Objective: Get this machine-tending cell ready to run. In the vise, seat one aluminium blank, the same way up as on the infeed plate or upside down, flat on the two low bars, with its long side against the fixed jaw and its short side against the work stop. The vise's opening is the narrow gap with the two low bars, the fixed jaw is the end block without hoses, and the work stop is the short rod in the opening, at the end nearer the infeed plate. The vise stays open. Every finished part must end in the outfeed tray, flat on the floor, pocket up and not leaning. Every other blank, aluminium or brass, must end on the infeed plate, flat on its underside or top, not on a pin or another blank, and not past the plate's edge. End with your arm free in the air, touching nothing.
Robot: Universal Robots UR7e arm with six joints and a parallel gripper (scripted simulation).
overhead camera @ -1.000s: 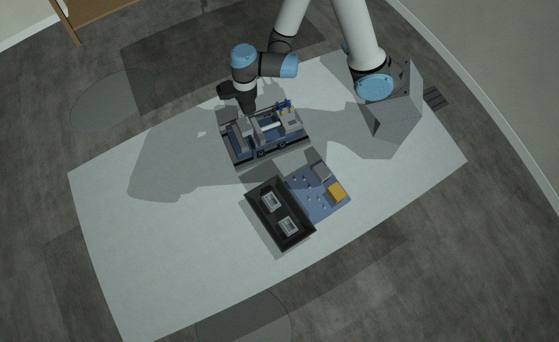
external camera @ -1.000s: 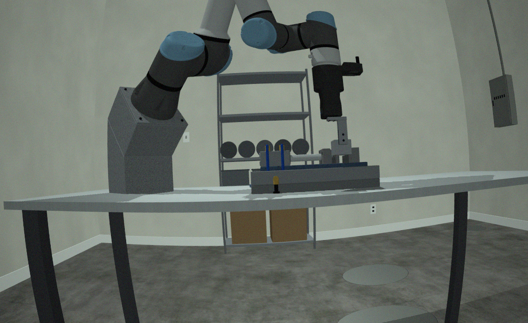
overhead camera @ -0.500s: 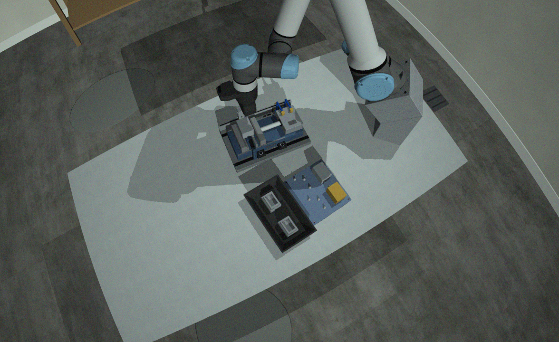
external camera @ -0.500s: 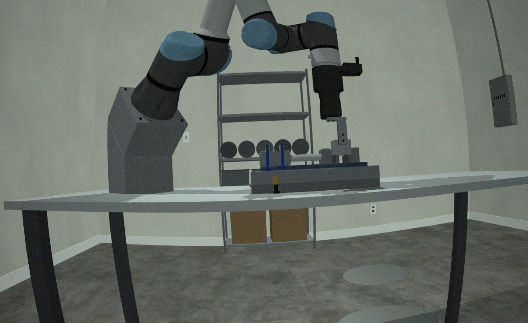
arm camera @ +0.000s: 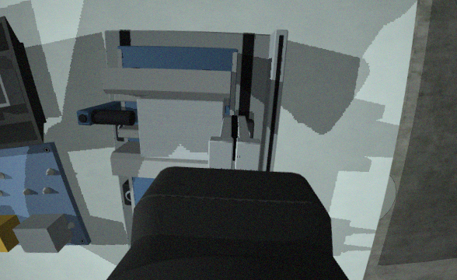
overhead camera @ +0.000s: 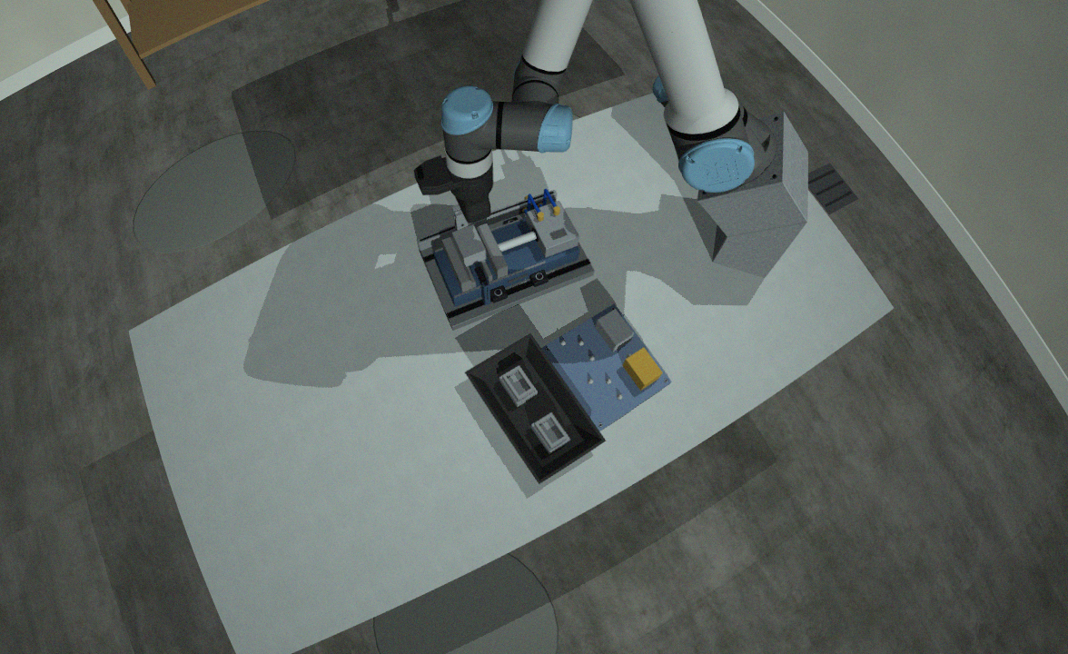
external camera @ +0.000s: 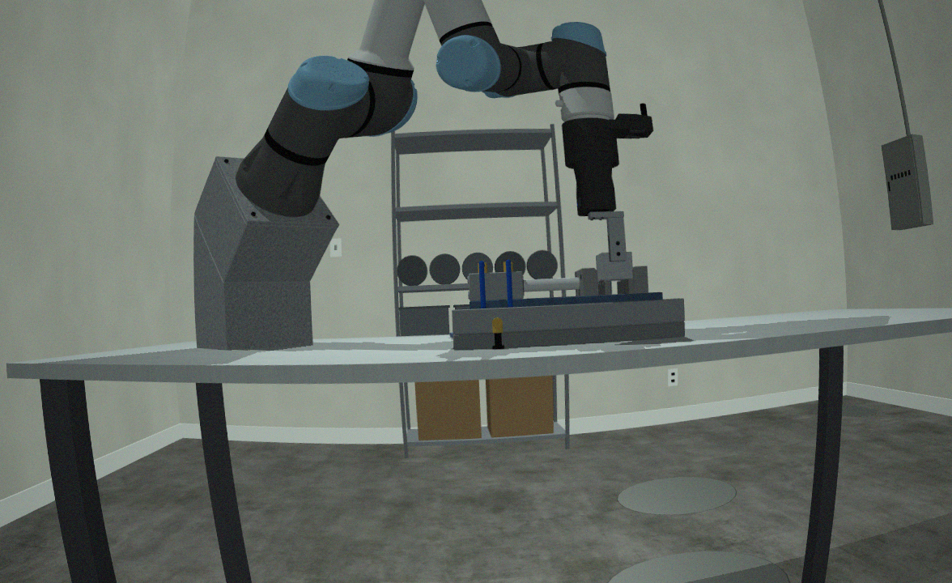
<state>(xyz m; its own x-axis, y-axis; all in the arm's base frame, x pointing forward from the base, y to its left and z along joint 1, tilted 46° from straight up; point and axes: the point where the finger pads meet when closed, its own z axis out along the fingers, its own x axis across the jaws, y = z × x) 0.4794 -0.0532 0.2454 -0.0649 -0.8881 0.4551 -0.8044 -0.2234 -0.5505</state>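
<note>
The fixed jaw lies 50 mm to the left of my hand, 40 mm below it and 40 mm ahead of it. Round my hand: vise (80 mm below, 60 mm to the left, 60 mm behind); then piston rod (80 mm behind, 60 mm to the left, 40 mm below); then hose block (160 mm behind, 70 mm to the left, 40 mm below).
</note>
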